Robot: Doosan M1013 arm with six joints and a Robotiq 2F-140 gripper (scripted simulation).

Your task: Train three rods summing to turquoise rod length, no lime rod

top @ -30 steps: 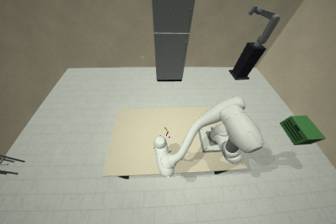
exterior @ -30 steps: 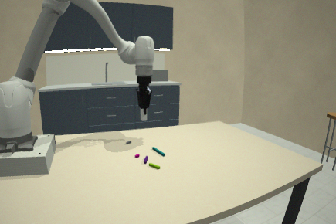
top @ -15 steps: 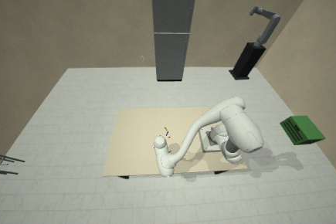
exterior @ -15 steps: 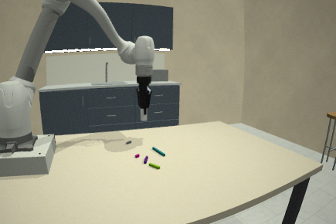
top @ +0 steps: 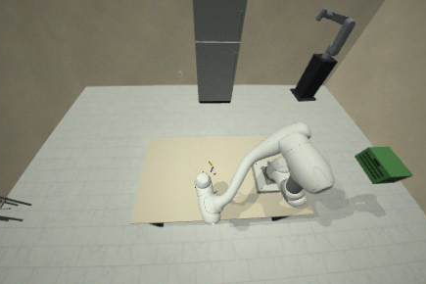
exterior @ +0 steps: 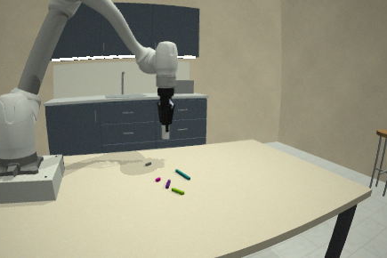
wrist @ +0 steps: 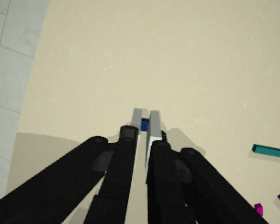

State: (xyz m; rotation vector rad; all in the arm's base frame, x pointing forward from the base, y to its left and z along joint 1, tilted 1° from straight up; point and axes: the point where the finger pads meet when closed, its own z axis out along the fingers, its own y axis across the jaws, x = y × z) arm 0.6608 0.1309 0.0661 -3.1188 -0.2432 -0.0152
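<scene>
Right now my hand is 240 mm to the left of the magenta rod, 120 mm past it and 120 mm above it. From my hand the other things lie so: turquoise rod: 220 mm to the right, 120 mm below, 20 mm behind; then small blue rod: 30 mm below; then grey rod: 120 mm below, 110 mm behind, 60 mm to the right.
</scene>
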